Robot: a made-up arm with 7 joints.
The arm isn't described. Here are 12 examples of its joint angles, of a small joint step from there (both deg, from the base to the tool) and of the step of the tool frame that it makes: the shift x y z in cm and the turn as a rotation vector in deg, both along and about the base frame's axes.
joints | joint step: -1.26 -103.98 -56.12 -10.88 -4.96 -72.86 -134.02 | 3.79 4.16 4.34 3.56 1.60 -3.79 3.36
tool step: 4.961 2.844 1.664 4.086 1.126 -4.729
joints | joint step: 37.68 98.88 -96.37 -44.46 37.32 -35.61 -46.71 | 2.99 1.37 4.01 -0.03 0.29 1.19 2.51
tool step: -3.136 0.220 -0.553 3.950 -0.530 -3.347
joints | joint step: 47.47 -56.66 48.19 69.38 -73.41 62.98 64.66 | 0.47 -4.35 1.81 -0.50 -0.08 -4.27 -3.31
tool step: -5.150 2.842 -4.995 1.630 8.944 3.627
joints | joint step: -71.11 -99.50 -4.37 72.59 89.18 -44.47 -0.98 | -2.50 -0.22 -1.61 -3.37 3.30 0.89 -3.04
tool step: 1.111 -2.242 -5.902 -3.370 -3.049 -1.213
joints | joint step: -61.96 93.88 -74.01 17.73 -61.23 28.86 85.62 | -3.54 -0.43 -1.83 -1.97 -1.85 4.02 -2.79
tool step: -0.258 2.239 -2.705 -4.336 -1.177 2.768
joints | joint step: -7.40 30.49 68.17 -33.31 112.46 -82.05 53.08 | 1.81 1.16 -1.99 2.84 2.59 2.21 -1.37
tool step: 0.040 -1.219 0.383 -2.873 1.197 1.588
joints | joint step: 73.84 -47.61 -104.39 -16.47 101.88 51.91 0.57 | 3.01 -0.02 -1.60 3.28 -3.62 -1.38 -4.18
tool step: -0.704 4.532 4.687 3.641 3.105 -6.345
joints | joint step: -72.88 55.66 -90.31 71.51 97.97 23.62 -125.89 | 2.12 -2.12 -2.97 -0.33 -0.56 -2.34 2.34
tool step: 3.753 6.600 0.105 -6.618 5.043 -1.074
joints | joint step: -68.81 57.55 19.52 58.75 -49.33 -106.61 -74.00 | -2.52 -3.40 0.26 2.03 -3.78 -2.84 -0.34
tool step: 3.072 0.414 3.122 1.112 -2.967 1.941
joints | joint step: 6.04 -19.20 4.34 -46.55 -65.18 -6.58 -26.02 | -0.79 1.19 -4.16 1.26 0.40 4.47 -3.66
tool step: 5.479 0.093 -6.068 2.340 -5.510 -1.960
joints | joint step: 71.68 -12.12 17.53 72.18 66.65 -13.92 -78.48 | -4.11 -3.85 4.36 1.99 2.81 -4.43 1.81
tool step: 3.345 -1.806 0.171 -0.253 -5.033 5.570
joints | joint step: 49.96 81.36 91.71 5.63 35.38 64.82 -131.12 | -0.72 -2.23 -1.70 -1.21 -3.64 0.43 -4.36
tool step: -0.680 -1.150 0.043 2.884 -1.368 3.263
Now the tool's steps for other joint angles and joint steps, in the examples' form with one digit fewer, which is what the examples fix.
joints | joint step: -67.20 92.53 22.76 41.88 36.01 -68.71 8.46 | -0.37 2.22 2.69 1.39 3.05 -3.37 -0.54
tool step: 0.68 4.10 -6.82 5.38 1.19 -1.21
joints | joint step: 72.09 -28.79 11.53 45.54 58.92 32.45 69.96 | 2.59 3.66 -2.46 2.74 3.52 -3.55 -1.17
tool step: 3.24 -2.71 -3.15 -0.02 -6.01 3.99
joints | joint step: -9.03 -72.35 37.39 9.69 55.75 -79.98 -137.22 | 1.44 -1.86 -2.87 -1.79 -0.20 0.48 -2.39
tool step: -3.67 4.67 -2.19 -0.28 3.34 1.39
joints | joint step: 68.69 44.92 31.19 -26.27 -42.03 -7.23 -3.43 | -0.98 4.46 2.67 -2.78 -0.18 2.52 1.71
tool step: 2.92 4.63 -3.36 -5.58 -3.77 -4.60
